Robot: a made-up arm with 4 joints.
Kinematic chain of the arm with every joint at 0, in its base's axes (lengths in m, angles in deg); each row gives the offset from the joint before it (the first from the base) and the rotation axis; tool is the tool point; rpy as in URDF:
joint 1: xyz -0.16 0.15 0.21 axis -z
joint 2: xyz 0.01 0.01 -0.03 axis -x
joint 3: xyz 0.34 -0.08 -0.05 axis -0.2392 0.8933 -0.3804
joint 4: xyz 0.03 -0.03 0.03 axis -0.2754 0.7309 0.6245
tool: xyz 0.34 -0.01 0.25 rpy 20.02 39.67 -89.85
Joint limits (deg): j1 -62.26..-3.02 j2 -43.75..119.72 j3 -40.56..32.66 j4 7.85..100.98
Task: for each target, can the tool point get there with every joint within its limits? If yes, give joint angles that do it. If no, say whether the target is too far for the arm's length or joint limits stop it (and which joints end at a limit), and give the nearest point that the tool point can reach.
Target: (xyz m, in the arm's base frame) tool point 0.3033 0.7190 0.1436
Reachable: yes | joints -37.45 68.16 -14.99 37.83
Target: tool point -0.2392 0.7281 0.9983
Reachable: no: too far | nearest point -0.0555 0.6795 0.5378 | short by 0.498 m
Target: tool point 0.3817 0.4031 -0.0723
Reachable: yes | joints -27.96 80.68 -20.98 80.29
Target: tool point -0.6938 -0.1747 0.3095
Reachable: no: joint limits stop it (at a limit: joint 1, joint 2, joint 3, joint 4) | nearest point 0.2648 -0.2045 0.2182 | short by 0.963 m
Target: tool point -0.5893 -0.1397 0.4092
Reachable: no: joint limits stop it (at a limit: joint 1, joint 2, joint 3, joint 4) | nearest point 0.2648 -0.2045 0.2182 | short by 0.878 m
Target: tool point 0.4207 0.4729 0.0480
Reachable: yes | joints -12.71 31.43 -20.33 69.60
